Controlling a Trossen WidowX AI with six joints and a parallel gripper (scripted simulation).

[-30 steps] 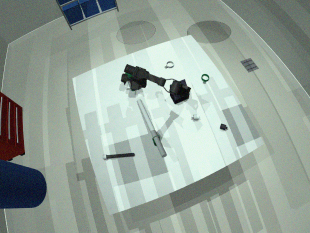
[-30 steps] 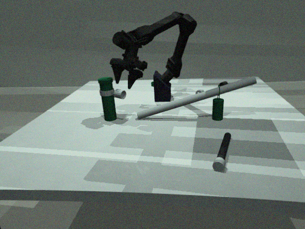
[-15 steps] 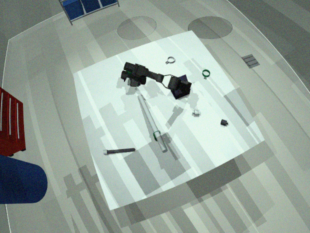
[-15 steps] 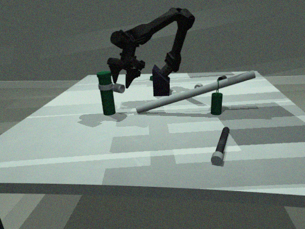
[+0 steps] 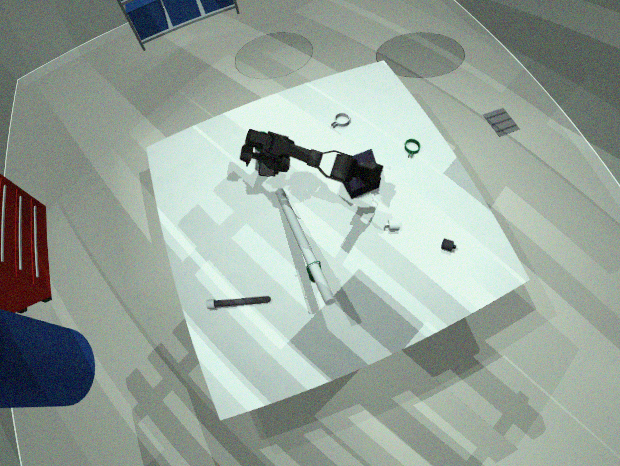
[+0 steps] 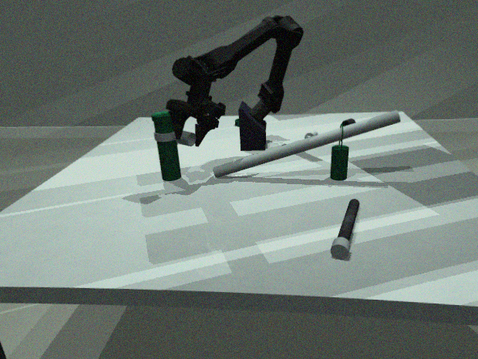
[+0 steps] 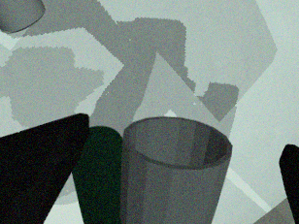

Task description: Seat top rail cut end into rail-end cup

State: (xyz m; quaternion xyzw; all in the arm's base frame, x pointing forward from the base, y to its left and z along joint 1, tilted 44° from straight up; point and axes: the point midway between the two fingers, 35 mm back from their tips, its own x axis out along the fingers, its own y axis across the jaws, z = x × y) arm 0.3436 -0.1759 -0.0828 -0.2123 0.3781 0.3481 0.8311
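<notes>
My gripper tip is now 4 cm past the grey brace band, 4 cm to the left of it and 1 cm below it. Also, from my gripper tip: short green post 2 cm behind, 44 cm to the left, 3 cm below; black piece 53 cm behind, 58 cm to the left, 11 cm below.
</notes>
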